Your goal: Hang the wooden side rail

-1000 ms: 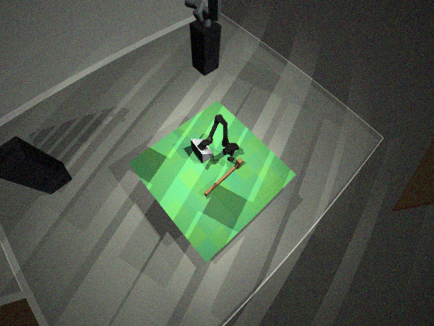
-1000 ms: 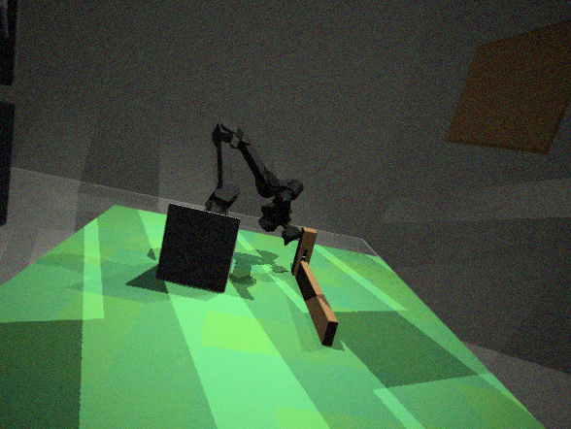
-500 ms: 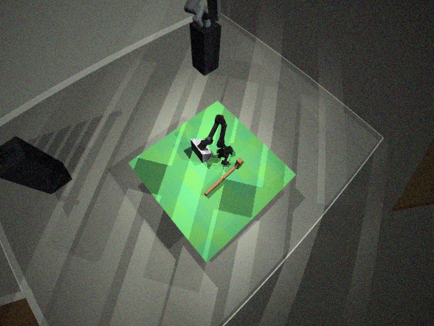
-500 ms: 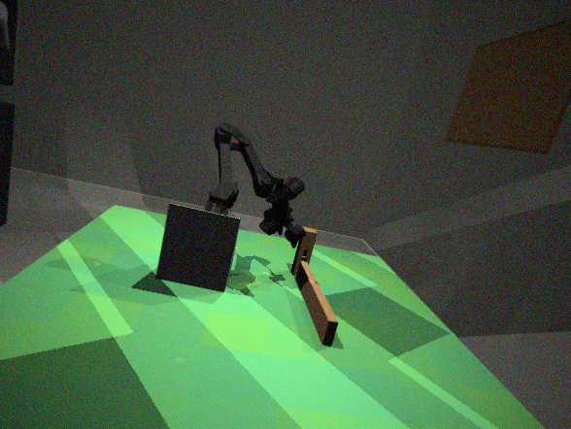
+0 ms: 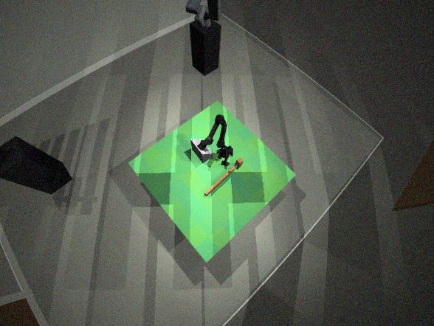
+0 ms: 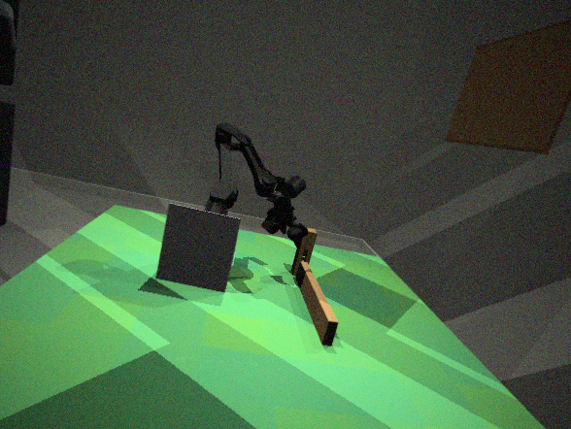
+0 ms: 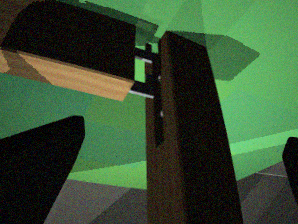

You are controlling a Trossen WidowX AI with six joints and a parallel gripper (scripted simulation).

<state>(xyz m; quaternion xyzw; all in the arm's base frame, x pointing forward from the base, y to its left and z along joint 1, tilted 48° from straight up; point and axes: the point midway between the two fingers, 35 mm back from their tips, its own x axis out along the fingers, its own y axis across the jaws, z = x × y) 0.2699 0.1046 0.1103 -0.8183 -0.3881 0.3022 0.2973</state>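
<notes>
The headboard post lies 70 mm ahead of my gripper tip, 50 mm to the left of it and 50 mm below it.
</notes>
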